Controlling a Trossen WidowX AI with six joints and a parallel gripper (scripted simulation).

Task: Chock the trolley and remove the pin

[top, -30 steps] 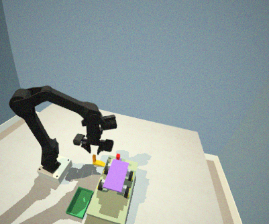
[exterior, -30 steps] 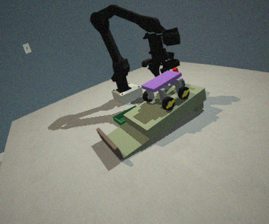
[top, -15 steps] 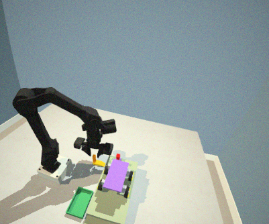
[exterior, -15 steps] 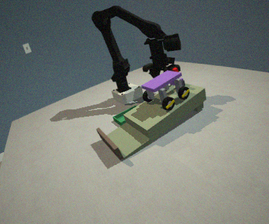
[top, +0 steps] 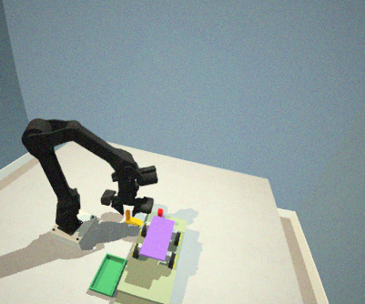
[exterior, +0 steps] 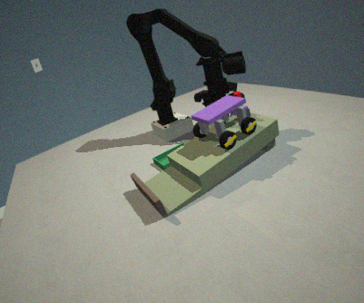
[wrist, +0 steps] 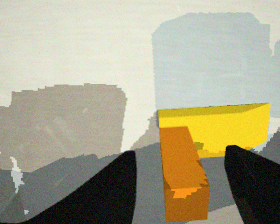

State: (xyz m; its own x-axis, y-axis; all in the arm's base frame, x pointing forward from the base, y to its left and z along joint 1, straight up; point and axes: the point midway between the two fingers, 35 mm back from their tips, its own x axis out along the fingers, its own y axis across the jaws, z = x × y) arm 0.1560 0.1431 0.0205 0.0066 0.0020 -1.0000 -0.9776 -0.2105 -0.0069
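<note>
Now: gripper tip 13 cm short of the red-headed stop pin, 1 cm to the left of it and 9 cm below it. The rest, counted from my gripper tip: trolley: 16 cm ahead, 10 cm to the right, 7 cm above; then pale green ramp: 16 cm ahead, 11 cm to the right, 1 cm above; then yellow chock: 2 cm ahead, 2 cm below.
</note>
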